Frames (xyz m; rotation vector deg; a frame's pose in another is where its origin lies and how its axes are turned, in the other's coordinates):
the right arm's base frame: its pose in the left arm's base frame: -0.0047 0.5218 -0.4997 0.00 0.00 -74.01
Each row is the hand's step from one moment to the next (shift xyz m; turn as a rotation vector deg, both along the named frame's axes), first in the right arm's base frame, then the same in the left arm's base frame.
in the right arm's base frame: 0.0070 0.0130 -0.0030 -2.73 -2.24 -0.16
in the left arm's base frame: 0.0144 -0.0031 -0.0030 -2.91 2.01 -0.16
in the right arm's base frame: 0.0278 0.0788 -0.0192 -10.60 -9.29 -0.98
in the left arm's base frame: 0.0834 -0.0050 -0.0192 -11.85 7.63 -0.98
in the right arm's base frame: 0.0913 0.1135 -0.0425 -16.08 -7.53 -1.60
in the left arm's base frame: 0.1343 -0.0565 -0.0425 -11.67 13.38 -1.60
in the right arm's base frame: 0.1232 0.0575 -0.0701 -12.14 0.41 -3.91
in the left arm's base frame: 0.0892 -0.1026 -0.0701 -2.95 11.78 -3.91
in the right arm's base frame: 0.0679 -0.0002 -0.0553 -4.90 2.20 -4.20
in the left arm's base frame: 0.0185 -0.0653 -0.0553 0.77 5.32 -4.20
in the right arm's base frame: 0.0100 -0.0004 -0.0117 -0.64 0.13 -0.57
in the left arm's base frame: 0.0024 -0.0097 -0.0117 -0.05 0.65 -0.57
